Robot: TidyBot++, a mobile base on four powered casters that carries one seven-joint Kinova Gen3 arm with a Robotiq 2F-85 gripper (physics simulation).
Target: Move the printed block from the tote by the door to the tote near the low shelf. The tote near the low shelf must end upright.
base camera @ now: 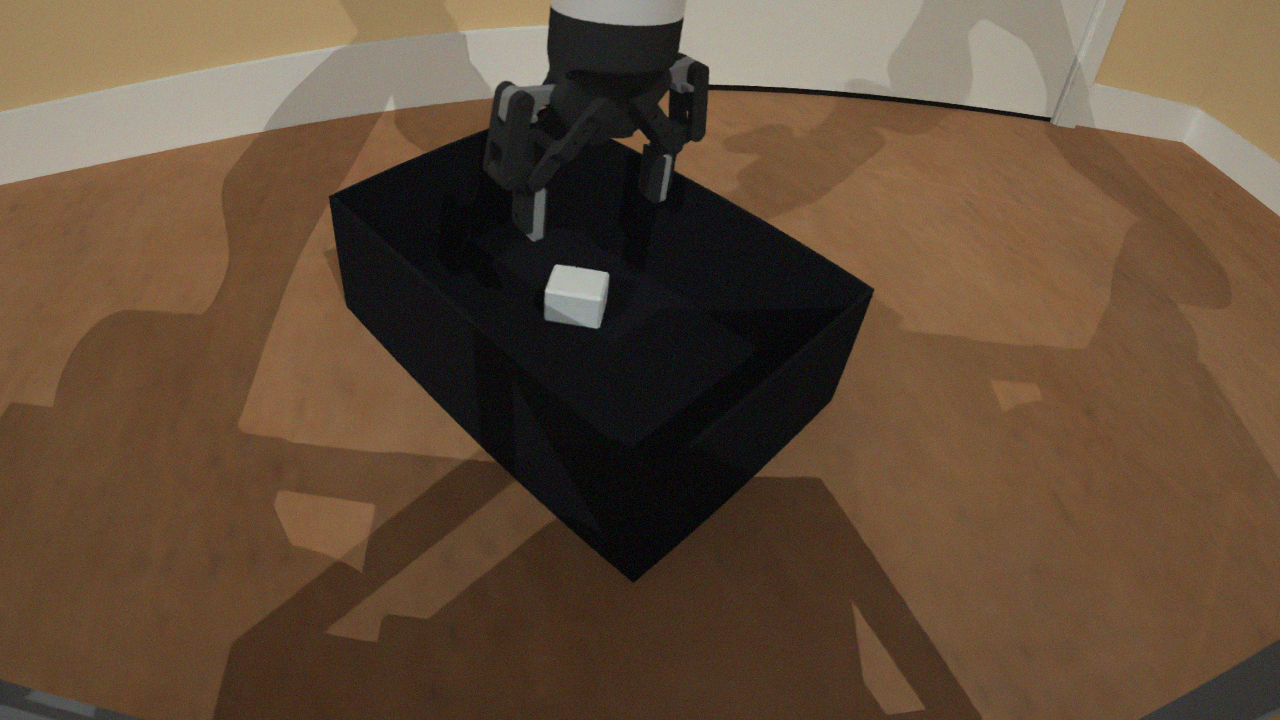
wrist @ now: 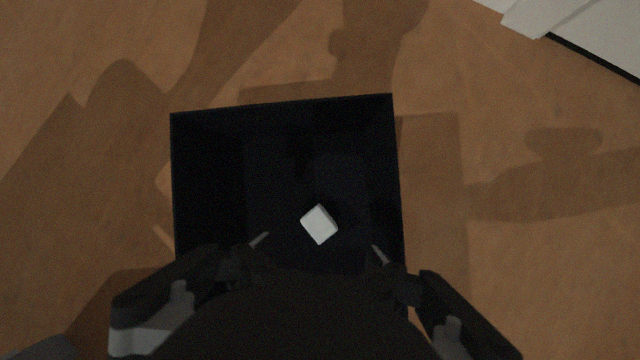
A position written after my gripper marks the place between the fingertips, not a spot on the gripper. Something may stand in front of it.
Note:
In view: my gripper (base camera: 593,214), a white printed block (base camera: 577,296) and a black tote (base camera: 722,337).
The white printed block shows as well in the wrist view (wrist: 320,225). My gripper is seen too in the wrist view (wrist: 318,249).

